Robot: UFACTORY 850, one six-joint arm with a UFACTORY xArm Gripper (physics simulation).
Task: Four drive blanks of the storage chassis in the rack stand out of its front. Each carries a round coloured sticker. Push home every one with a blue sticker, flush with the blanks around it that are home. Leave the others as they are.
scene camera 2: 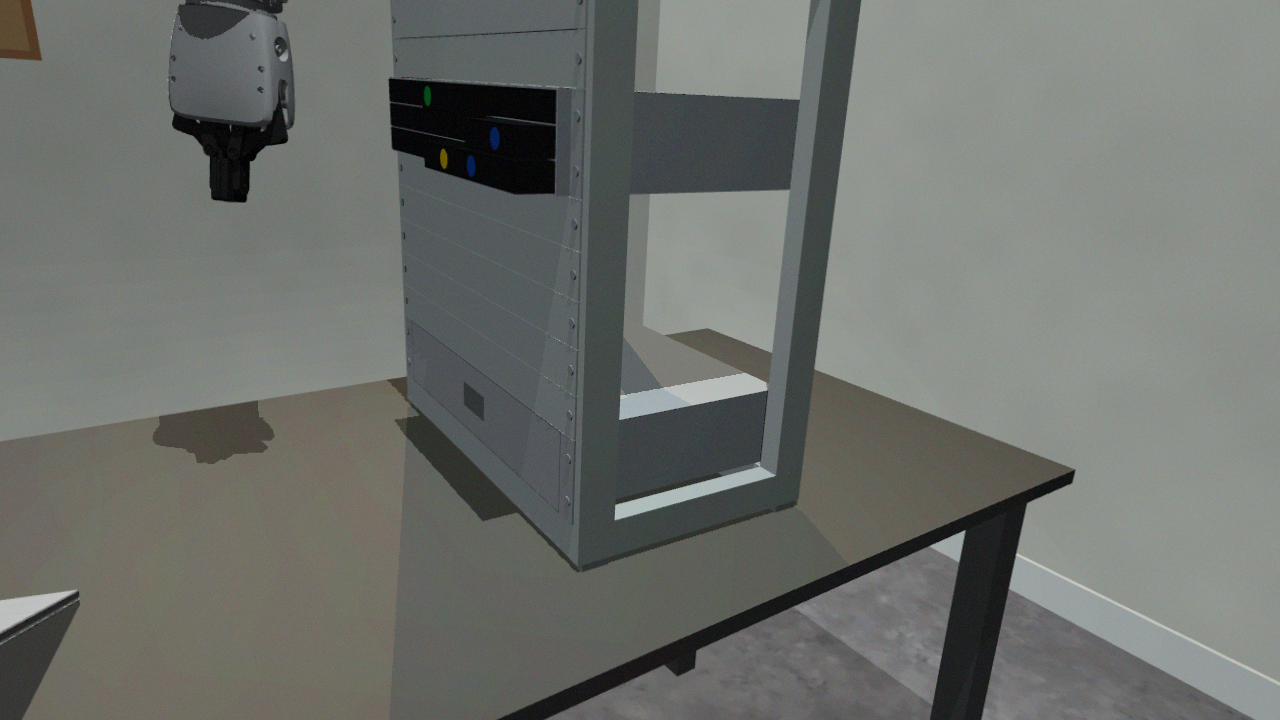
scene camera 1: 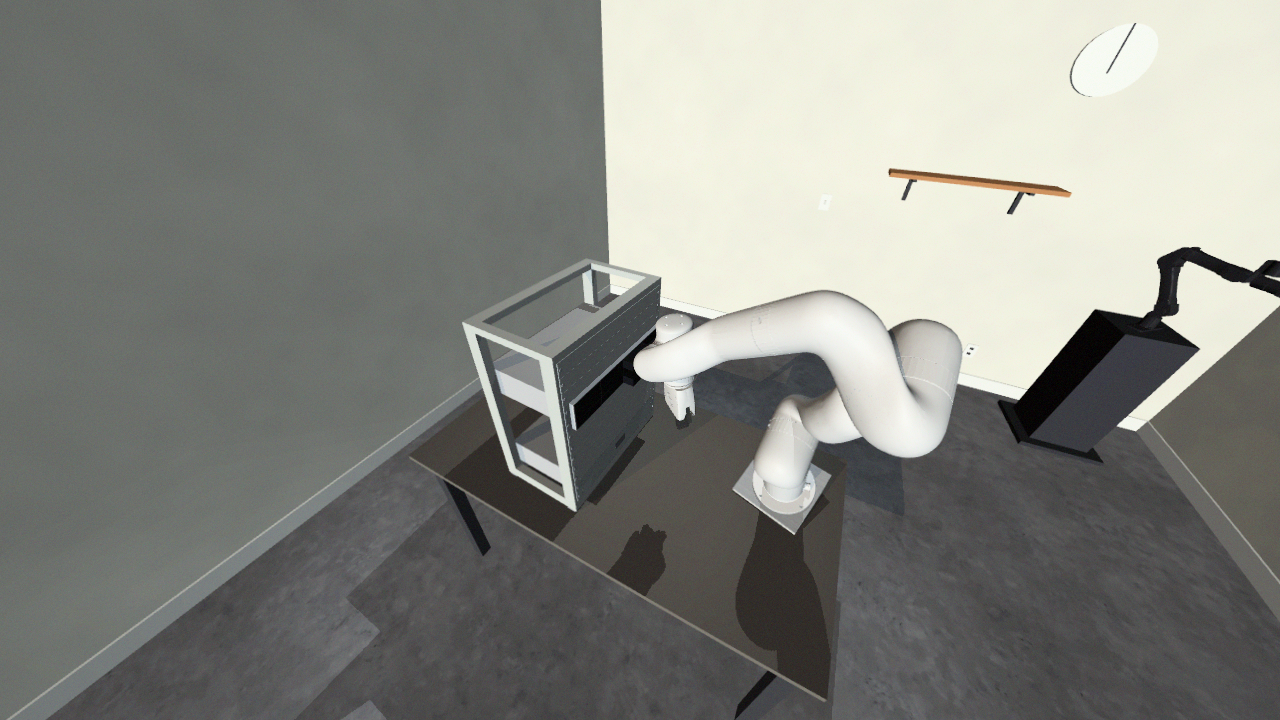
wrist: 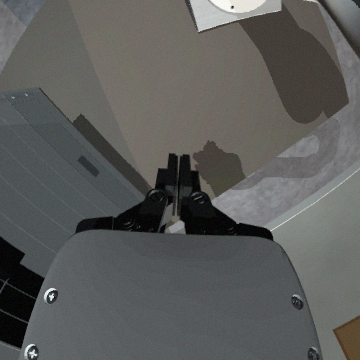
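The storage chassis [scene camera 1: 597,404] [scene camera 2: 537,105] [wrist: 14,299] has a black front in the upper part of the grey rack [scene camera 1: 562,447] [scene camera 2: 608,268]. In scene camera 2 a green sticker [scene camera 2: 426,95] is at its upper left, a blue sticker [scene camera 2: 494,137] is right of the middle, and a yellow sticker [scene camera 2: 443,158] and a second blue sticker [scene camera 2: 470,165] sit side by side low down. The low blanks jut out past the front; how far each stands out is hard to tell. My gripper [scene camera 1: 684,419] [scene camera 2: 229,198] [wrist: 177,168] is shut and empty, pointing down in front of the rack, apart from it.
The rack stands on the brown table [scene camera 1: 716,573] [scene camera 2: 268,555] [wrist: 130,65]. My arm's base plate [scene camera 1: 792,528] [wrist: 200,22] is on the same table. Grey panels lie above and below the chassis, and a bottom unit [scene camera 2: 528,465] has a dark rectangle. A wall shelf [scene camera 1: 975,181] and a dark cabinet [scene camera 1: 1100,385] stand away from the table.
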